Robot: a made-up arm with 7 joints.
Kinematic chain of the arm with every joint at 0, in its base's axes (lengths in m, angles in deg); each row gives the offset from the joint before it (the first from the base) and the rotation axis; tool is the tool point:
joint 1: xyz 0 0.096 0 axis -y
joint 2: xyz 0 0.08 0 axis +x
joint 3: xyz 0 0 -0.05 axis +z
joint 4: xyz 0 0 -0.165 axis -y
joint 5: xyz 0 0 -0.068 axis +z
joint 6: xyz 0 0 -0.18 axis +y
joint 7: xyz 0 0 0 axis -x
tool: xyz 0 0 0
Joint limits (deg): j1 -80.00..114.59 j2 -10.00..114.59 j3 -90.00..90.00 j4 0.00..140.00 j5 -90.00..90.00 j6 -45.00..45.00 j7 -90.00..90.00
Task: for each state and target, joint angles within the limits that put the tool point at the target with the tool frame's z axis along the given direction. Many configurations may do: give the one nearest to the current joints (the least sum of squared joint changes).
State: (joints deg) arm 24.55 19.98 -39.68 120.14 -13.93 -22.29 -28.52
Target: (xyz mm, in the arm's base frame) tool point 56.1 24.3 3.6 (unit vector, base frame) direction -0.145 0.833 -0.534
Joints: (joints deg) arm 31.81 0.44 -71.93 139.89 1.54 26.94 -8.00
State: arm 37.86 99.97 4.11 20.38 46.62 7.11 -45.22
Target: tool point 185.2 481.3 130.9 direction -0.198 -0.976 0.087
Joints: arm 38.76 77.26 13.37 69.75 73.10 30.16 -59.28
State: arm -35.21 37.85 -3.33 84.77 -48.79 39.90 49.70
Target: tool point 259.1 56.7 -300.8 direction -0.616 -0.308 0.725
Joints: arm 14.43 -4.48 -27.39 53.04 -73.51 45.00 21.90
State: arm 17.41 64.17 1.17 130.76 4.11 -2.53 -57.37
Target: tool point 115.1 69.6 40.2 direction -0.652 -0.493 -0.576
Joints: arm 35.96 5.14 -43.06 139.88 11.93 -0.85 -77.40
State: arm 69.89 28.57 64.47 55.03 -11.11 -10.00 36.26
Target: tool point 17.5 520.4 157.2 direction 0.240 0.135 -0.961
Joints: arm 90.99 56.55 47.80 70.33 3.95 -34.78 42.11
